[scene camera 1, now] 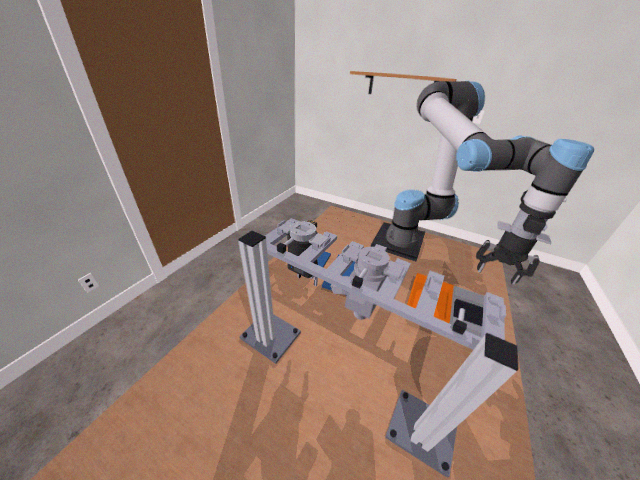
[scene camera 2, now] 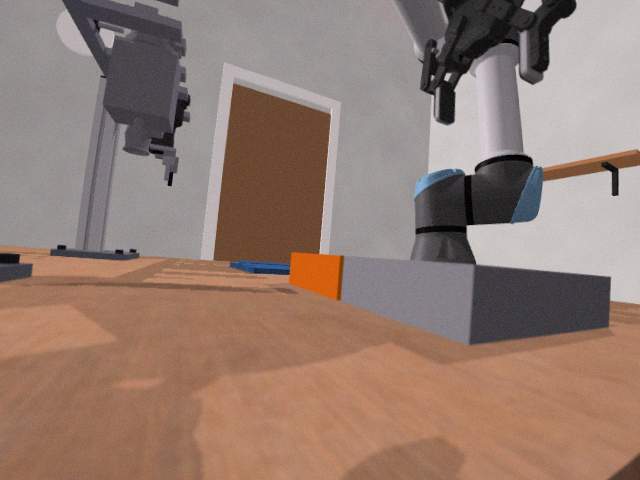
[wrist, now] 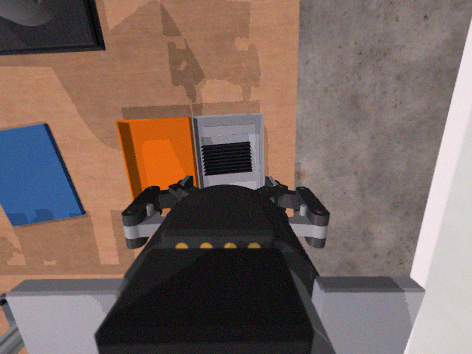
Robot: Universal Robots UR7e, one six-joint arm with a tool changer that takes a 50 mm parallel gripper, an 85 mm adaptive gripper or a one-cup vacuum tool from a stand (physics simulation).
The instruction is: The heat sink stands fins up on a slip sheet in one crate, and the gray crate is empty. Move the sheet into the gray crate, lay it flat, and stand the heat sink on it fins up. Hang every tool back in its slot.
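Seen in the pictures: arm's base, origin of its link: [scene camera 1: 401, 238].
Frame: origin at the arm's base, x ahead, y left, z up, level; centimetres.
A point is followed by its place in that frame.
The black heat sink [wrist: 227, 158] @[x 35.2, y 27.4, z -0.4 cm] [scene camera 1: 467, 312] @[x 36.8, y 26.1, z 0.0 cm] is inside the gray crate [wrist: 261, 150] @[x 34.6, y 34.6, z -0.2 cm] [scene camera 2: 408, 289] @[x 45.4, y 28.9, z -0.8 cm], with its fins facing up in the wrist view. The pale slip sheet [wrist: 227, 138] @[x 31.3, y 28.1, z -2.6 cm] seems to lie flat under it, but its edges are hard to tell from the crate floor. The crate walls hide both in scene camera 2. My adaptive gripper [scene camera 1: 498, 274] [scene camera 2: 488, 100] [wrist: 229, 181] is on the arm, open and empty, high above the gray crate and apart from it.
An empty orange crate [wrist: 160, 137] @[x 28.7, y 14.0, z -2.8 cm] [scene camera 1: 444, 304] @[x 33.1, y 19.6, z -2.8 cm] [scene camera 2: 315, 273] @[x 43.9, y 14.4, z -1.0 cm] adjoins the gray crate. A blue tray [wrist: 37, 175] @[x 32.3, y -13.9, z -2.1 cm] [scene camera 2: 263, 267] @[x 40.2, y -10.8, z -2.1 cm] lies farther over. The tool stand [scene camera 1: 423, 319] @[x 74.4, y 3.7, z 31.1 cm] holds the parallel gripper [scene camera 1: 301, 248] and vacuum tool [scene camera 1: 361, 304] @[x 67.4, y -7.3, z 22.1 cm]; its slot nearest the right post is empty.
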